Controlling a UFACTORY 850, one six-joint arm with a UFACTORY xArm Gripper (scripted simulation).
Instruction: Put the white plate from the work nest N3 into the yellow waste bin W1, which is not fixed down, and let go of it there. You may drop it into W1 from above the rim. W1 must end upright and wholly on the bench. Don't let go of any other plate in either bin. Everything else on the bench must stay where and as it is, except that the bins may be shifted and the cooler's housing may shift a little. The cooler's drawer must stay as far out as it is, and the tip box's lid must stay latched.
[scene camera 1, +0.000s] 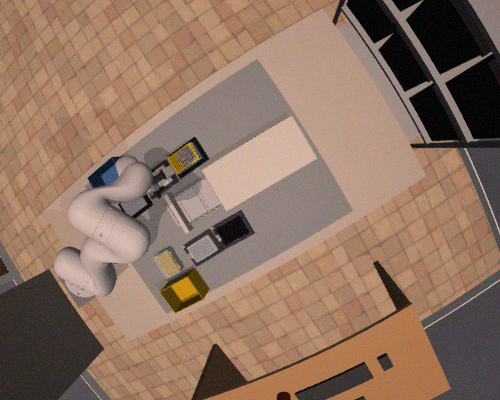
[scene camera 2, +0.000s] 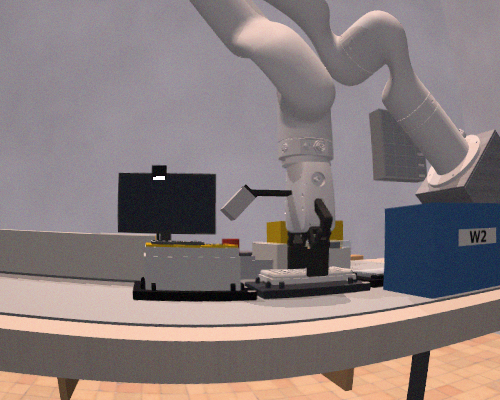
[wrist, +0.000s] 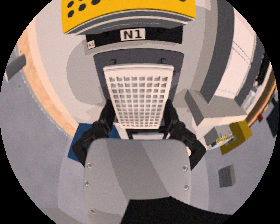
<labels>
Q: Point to my gripper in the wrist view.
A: At 139, 105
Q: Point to a white plate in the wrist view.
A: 138, 111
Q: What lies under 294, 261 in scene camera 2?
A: My gripper.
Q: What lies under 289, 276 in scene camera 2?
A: A white plate.
</labels>
